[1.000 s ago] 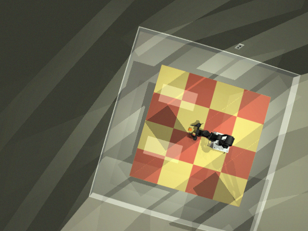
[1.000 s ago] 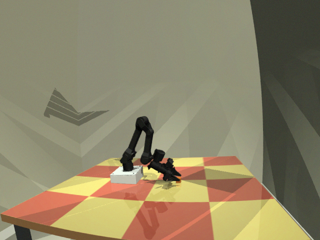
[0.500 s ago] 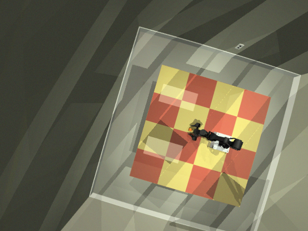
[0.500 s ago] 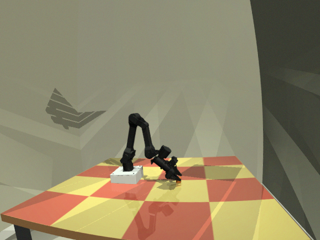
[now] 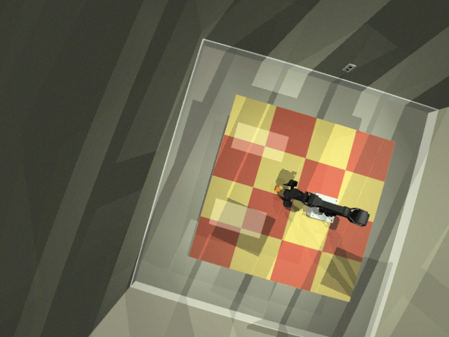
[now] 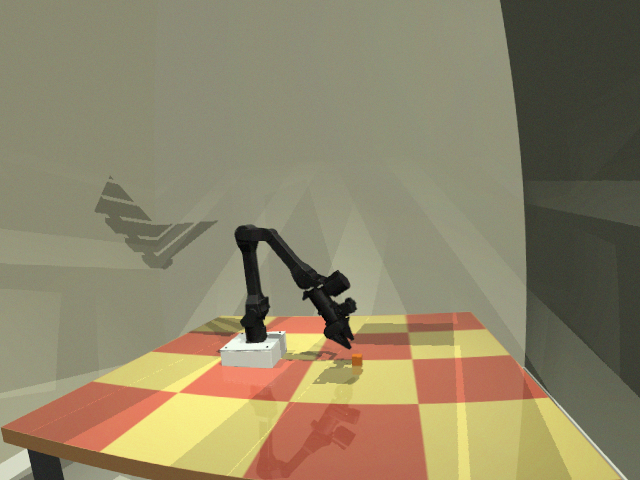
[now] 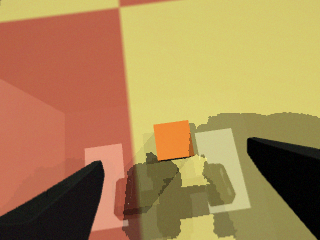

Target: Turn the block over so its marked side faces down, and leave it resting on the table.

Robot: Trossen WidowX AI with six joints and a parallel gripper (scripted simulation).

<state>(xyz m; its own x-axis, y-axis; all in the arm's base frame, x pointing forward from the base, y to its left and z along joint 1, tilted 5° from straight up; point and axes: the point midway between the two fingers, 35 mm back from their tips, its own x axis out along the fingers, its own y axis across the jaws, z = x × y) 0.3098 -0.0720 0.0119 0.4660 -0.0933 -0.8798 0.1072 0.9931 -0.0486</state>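
My gripper tip is 10 mm short of the block and 50 mm above it.
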